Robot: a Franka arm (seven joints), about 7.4 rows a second.
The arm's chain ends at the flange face. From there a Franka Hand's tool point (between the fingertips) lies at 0.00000 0.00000 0.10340 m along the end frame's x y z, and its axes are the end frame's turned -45 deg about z.
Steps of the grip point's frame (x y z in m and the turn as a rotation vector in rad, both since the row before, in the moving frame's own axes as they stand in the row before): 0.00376, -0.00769, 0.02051, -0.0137, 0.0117, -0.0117; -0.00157, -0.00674, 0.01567, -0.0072, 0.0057, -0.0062; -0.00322, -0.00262, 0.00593, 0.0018, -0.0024, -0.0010; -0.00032, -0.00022, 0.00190, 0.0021, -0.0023, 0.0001; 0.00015, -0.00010, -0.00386, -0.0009, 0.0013, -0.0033; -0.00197, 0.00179, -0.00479, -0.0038, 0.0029, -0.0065
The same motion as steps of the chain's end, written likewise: -0.00464, -0.00823, 0.02053, -0.0014, 0.0180, -0.0117; -0.00682, -0.00376, 0.01567, -0.0011, 0.0091, -0.0062; -0.00382, 0.00038, 0.00593, -0.0004, -0.0030, -0.0010; -0.00006, 0.00006, 0.00190, -0.0001, -0.0031, 0.0001; -0.00013, -0.00015, -0.00386, 0.0003, 0.0016, -0.0033; -0.00062, 0.00259, -0.00479, -0.0006, 0.0047, -0.0065
